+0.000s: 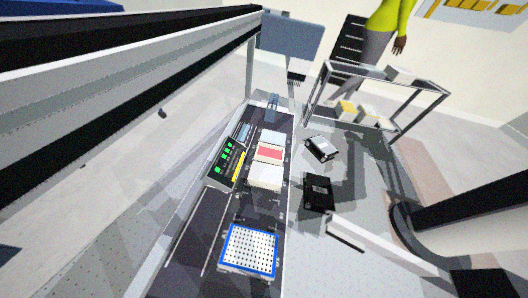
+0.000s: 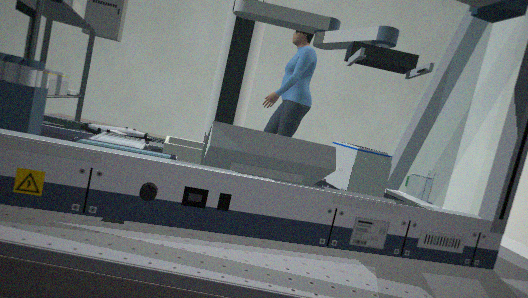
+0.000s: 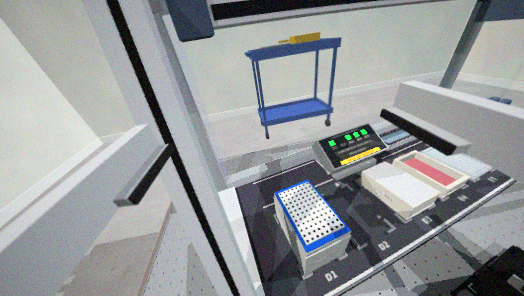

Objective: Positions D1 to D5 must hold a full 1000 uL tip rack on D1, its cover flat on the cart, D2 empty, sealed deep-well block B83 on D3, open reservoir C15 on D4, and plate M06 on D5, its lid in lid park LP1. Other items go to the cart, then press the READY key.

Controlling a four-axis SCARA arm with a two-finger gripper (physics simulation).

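Places are measured from the arm's base along level axes (x ahead, y left, z up), in centimetres.
Where they show: gripper, fingertip midpoint: [image 2: 396, 59] [image 3: 274, 117]; arm's base, link origin: [image 1: 423, 234].
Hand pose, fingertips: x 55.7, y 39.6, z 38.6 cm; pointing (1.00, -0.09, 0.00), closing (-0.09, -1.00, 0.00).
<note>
Things, the pixels of their top centre, and the offset from my fingertips. "spot": a spot on its surface instead.
- blue-rimmed tip rack, top centre: [image 3: 307, 207] [image 2: 361, 146] [image 1: 251, 247] dz -21.9, dx +6.7, dy -5.6 cm
- D2, surface spot: [image 3: 372, 225] spot: dz -31.7, dx +4.9, dy -20.0 cm
- white block, top centre: [image 3: 398, 180] [image 1: 266, 172] dz -26.9, dx +10.9, dy -30.1 cm
- reservoir with red content, top centre: [image 2: 187, 143] [image 3: 429, 167] [image 1: 270, 151] dz -28.5, dx +13.4, dy -42.2 cm
- pale plate, top centre: [image 3: 455, 157] [image 1: 273, 136] dz -30.2, dx +15.6, dy -54.4 cm
- flat bluish piece, surface spot: [image 3: 395, 136] [image 1: 243, 133] spot: dz -29.4, dx +29.2, dy -47.5 cm
- panel, surface spot: [image 3: 352, 145] spot: dz -25.2, dx +24.6, dy -27.2 cm
- yellow key, surface spot: [image 3: 360, 156] [image 1: 239, 166] spot: dz -27.0, dx +21.3, dy -27.8 cm
- black device, top centre: [image 1: 320, 189] dz -31.8, dx -11.2, dy -35.8 cm
- grey-black device, top centre: [image 1: 323, 144] dz -31.6, dx -10.1, dy -63.8 cm
- white box, top centre: [image 1: 401, 69] dz +1.8, dx -30.7, dy -96.3 cm
My gripper [image 2: 388, 65] [image 3: 274, 117] is open and empty, high above the deck. A blue-rimmed tip rack [image 1: 250, 250] [image 3: 312, 215] stands on D1, its top uncovered. D2 [image 1: 260, 205] [image 3: 372, 225] holds no labware. A white block [image 1: 266, 175] [image 3: 399, 185] sits on D3. A reservoir with red content [image 1: 270, 152] [image 3: 431, 171] is open on D4. A pale plate [image 1: 273, 136] [image 3: 465, 161] is on D5. A flat bluish piece [image 1: 243, 132] [image 3: 395, 136] lies behind the row. The panel [image 3: 352, 145] shows several green lights and a yellow key [image 1: 238, 166] [image 3: 360, 156].
A black device [image 1: 319, 192] and a grey-black device [image 1: 322, 147] lie beside the deck. A metal-framed shelf holds yellow-topped boxes [image 1: 346, 107] and a white box [image 1: 400, 73]. A blue cart [image 3: 295, 111] carries a yellow item [image 3: 305, 38]. Persons [image 1: 382, 22] [image 2: 299, 75] stand in the background.
</note>
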